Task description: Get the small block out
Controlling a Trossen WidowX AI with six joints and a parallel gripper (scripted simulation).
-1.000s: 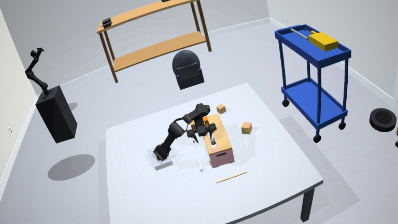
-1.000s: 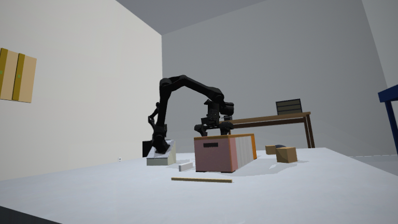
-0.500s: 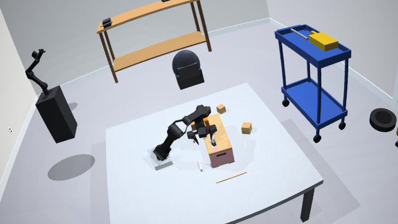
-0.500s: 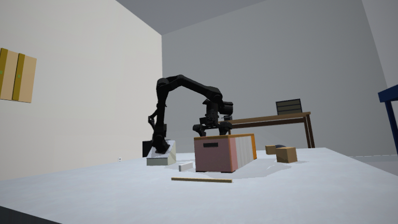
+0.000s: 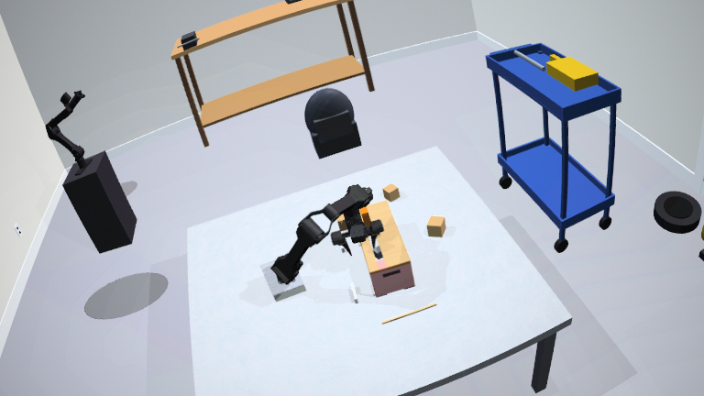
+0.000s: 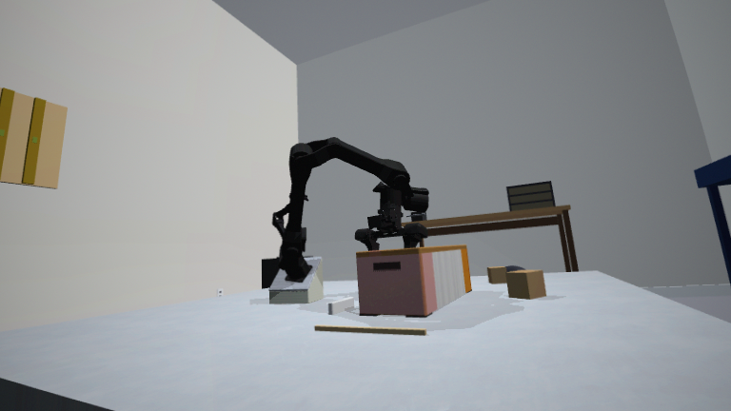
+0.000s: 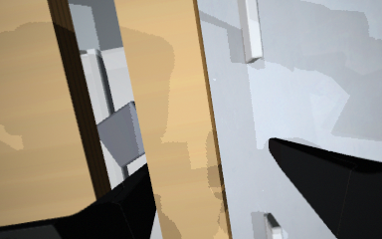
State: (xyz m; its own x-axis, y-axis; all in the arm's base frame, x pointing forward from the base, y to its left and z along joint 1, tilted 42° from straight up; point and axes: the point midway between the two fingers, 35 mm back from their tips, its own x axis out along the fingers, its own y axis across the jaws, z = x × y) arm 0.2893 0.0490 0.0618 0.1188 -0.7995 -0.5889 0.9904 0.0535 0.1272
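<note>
My gripper tip is 4 cm short of the box, 3 cm to the right of it and 2 cm above it. Also, from my gripper tip: thin wooden stick 8 cm ahead, 30 cm to the right, 8 cm below; then grey block 5 cm ahead, 3 cm to the right.
</note>
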